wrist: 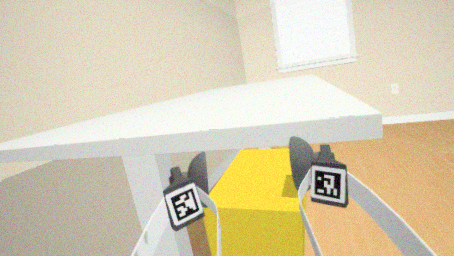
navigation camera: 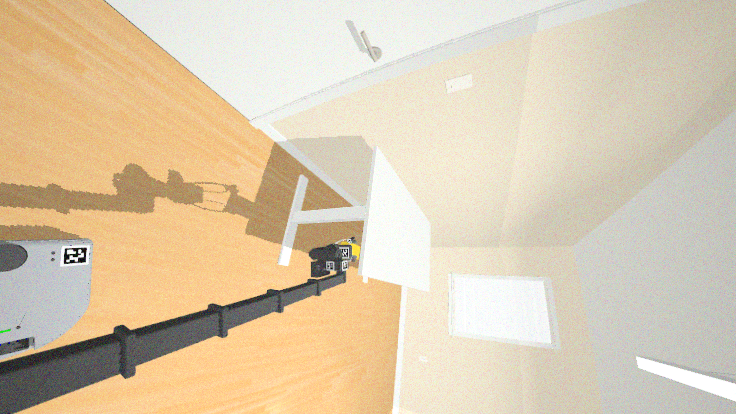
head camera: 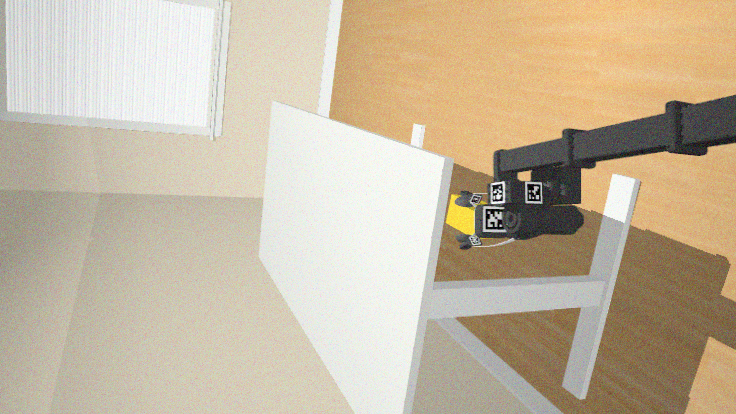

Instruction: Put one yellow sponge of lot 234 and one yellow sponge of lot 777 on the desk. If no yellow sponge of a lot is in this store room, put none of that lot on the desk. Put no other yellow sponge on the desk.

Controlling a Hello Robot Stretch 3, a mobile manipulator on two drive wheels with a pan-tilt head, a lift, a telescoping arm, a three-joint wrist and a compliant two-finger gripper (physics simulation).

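Frame: origin at the robot's base, x right, y back, z down, level; millimetres.
Seen in the pictures: gripper, between the fingertips: [wrist: 251, 162] [navigation camera: 355, 249] [head camera: 459, 219]; robot's base, origin of its link: [navigation camera: 6, 255].
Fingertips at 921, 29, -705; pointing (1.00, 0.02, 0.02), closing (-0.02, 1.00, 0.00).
Pixels of each thing's top centre, then the offset from my fingertips to it, as dx, dy, dz. "spot": a spot on its surface instead. Level surfaces: height alone.
- white desk, height of its surface: dz -15
- yellow sponge, centre of its top: [wrist: 260, 167] [head camera: 461, 215] [navigation camera: 354, 250] +4, +7, +7
- desk leg, a spot on its surface: [navigation camera: 294, 218] spot: +249, -190, +658
- crossbar, a spot on its surface: [head camera: 514, 298] [navigation camera: 328, 214] spot: +253, -201, +348
- door with a handle, a spot on its surface: [navigation camera: 371, 48] spot: -228, -791, -227
The white desk [head camera: 349, 216] [navigation camera: 393, 226] [wrist: 300, 102] has a bare-looking top in the head view. My gripper [head camera: 465, 221] [navigation camera: 353, 250] [wrist: 251, 162] is shut on a yellow sponge [head camera: 456, 212] [navigation camera: 357, 248] [wrist: 256, 230], a block held between the two fingertips. Gripper and sponge are at the desk's long edge, lower than the desk top. In the wrist view the edge of the top crosses above the sponge's far end; whether they touch cannot be told. No lot number shows on the visible sides of the sponge.
A desk leg [head camera: 586, 337] [navigation camera: 294, 218] and a crossbar [head camera: 514, 298] [navigation camera: 329, 214] stand beside the gripper. Walls rise behind the desk, with a window [head camera: 110, 64] [navigation camera: 501, 308] [wrist: 315, 30]. A door with a handle [navigation camera: 371, 48] shows in the navigation view. My extended arm [head camera: 622, 136] [navigation camera: 174, 321] reaches over the wooden floor.
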